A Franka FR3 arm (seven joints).
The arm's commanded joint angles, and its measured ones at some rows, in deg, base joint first. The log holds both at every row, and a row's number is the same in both.
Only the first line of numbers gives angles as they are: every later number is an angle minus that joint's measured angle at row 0.
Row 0, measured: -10.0 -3.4 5.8 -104.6 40.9 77.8 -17.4
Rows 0 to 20, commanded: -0.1 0.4 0.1 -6.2 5.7 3.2 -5.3; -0.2 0.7 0.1 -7.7 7.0 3.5 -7.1; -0.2 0.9 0.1 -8.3 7.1 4.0 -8.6; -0.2 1.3 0.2 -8.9 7.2 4.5 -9.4; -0.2 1.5 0.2 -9.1 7.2 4.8 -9.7; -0.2 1.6 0.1 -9.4 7.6 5.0 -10.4; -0.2 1.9 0.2 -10.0 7.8 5.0 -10.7; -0.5 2.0 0.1 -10.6 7.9 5.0 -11.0; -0.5 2.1 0.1 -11.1 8.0 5.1 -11.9; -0.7 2.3 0.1 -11.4 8.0 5.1 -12.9; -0.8 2.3 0.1 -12.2 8.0 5.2 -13.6; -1.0 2.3 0.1 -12.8 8.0 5.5 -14.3; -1.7 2.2 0.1 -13.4 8.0 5.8 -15.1; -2.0 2.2 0.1 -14.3 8.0 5.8 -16.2; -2.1 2.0 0.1 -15.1 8.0 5.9 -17.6; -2.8 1.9 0.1 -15.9 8.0 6.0 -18.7; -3.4 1.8 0.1 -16.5 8.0 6.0 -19.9; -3.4 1.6 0.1 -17.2 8.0 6.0 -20.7; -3.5 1.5 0.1 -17.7 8.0 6.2 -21.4; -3.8 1.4 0.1 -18.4 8.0 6.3 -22.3; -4.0 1.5 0.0 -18.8 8.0 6.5 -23.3
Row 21, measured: -2.8 2.8 -0.5 -15.7 6.4 5.1 -19.9
